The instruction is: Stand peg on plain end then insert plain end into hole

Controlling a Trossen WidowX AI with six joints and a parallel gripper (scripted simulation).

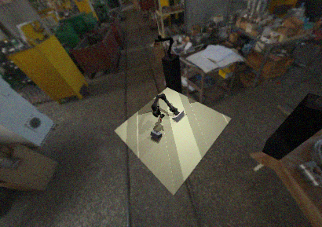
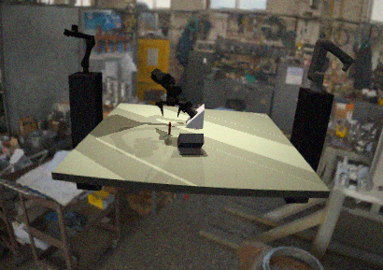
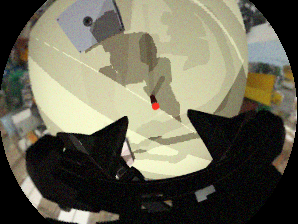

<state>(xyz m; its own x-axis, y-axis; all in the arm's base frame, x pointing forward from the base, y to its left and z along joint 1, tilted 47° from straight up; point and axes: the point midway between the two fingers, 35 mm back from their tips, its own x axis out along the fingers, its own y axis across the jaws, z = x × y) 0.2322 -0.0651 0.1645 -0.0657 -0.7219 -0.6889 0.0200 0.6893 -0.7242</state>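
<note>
My gripper tip is 60 mm above the red peg. From my gripper tip the other things lie so: sloped panel (230 mm ahead, 120 mm to the left, 70 mm below).
</note>
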